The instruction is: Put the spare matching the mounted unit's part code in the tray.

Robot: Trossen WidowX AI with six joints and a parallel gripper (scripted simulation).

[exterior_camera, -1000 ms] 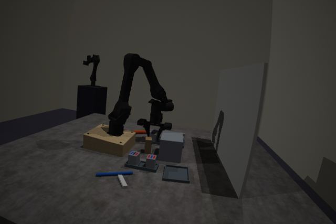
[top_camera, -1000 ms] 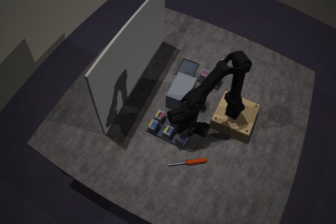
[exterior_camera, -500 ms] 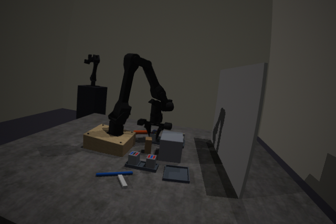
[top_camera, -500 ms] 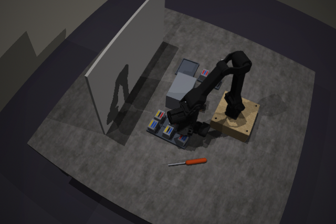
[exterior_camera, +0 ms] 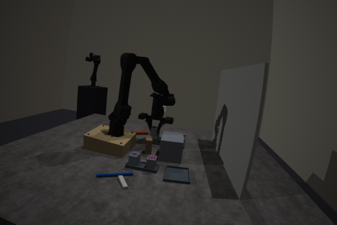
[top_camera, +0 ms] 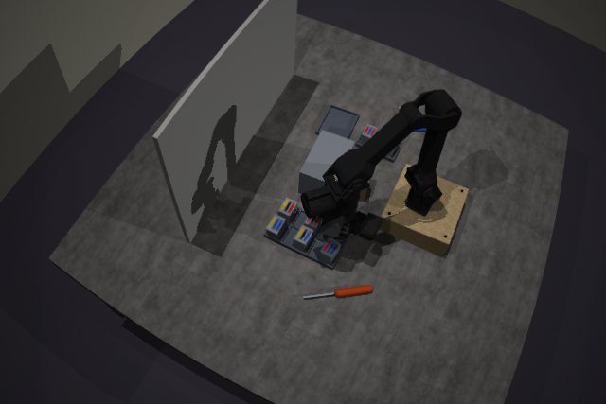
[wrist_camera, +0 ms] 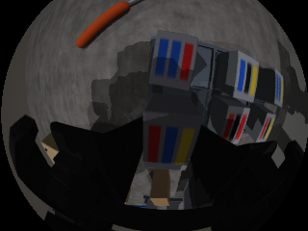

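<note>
My gripper tip is 34 cm to the left of the dark tray, 21 cm short of it and 5 cm above it. The rest, counted from my gripper tip: blue rod 46 cm to the right, 5 cm below, 1 cm ahead; tall grey panel 39 cm ahead, 17 cm above, 10 cm to the right; white bar 50 cm to the right, 6 cm ahead, 5 cm below.
</note>
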